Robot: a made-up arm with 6 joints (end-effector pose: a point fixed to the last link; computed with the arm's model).
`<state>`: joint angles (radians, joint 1 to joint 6).
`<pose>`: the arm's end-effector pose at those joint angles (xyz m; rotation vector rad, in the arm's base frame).
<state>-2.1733 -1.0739 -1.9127 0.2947 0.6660 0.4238</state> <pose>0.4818 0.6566 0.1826 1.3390 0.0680 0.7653</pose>
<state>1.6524 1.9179 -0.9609 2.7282 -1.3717 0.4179</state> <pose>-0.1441 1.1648 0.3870 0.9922 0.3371 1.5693</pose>
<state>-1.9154 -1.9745 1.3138 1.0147 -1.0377 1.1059</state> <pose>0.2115 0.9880 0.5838 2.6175 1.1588 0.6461</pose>
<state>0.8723 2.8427 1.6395 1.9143 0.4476 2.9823</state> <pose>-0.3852 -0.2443 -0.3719 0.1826 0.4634 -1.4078</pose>
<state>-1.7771 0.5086 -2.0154 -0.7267 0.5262 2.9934</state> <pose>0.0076 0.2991 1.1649 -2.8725 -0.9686 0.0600</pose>
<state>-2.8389 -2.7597 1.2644 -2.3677 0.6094 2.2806</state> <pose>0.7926 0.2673 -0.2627 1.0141 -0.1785 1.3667</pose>
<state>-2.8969 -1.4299 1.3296 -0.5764 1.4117 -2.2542</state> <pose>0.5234 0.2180 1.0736 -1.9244 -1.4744 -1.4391</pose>
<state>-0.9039 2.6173 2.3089 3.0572 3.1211 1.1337</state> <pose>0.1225 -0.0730 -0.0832 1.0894 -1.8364 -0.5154</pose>
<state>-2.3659 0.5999 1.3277 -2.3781 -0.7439 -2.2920</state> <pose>-0.5457 -0.7884 0.7676 0.4386 0.1515 -0.4674</pose>
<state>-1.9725 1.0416 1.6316 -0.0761 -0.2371 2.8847</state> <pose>-0.3697 -0.9181 0.2740 0.5561 -0.6144 -1.1986</pose>
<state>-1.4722 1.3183 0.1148 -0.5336 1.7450 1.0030</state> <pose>-0.0190 -1.1197 0.5666 1.0606 1.3594 0.3479</pose>
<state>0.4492 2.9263 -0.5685 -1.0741 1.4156 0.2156</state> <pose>0.4942 0.0348 -0.5768 0.6775 -1.7681 -0.9601</pose>
